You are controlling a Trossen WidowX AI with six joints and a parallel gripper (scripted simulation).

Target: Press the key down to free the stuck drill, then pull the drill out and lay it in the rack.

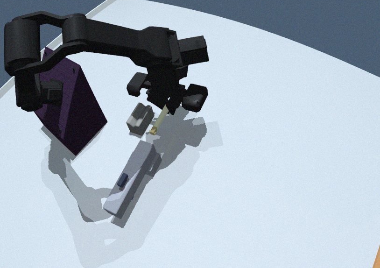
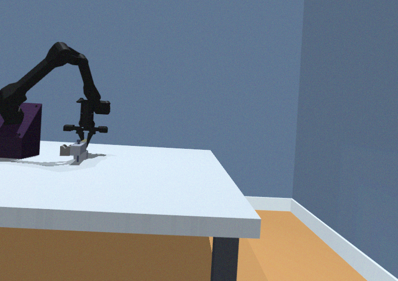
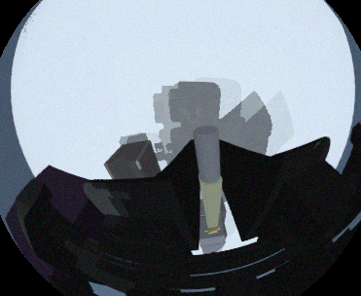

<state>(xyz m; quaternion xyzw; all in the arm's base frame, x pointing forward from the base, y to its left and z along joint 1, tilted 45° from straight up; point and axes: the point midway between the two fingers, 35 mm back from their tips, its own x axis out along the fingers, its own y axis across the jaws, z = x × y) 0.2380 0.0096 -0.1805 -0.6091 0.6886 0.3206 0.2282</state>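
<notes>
Now: gripper tip 4 cm to the left of the drill and 3 cm below it. The rest, counted from my gripper tip: grey rack: 7 cm behind, 4 cm to the right, 1 cm below; then blue key: 23 cm to the right, 2 cm ahead, 2 cm above; then long housing: 20 cm to the right, 2 cm ahead, 1 cm above.
</notes>
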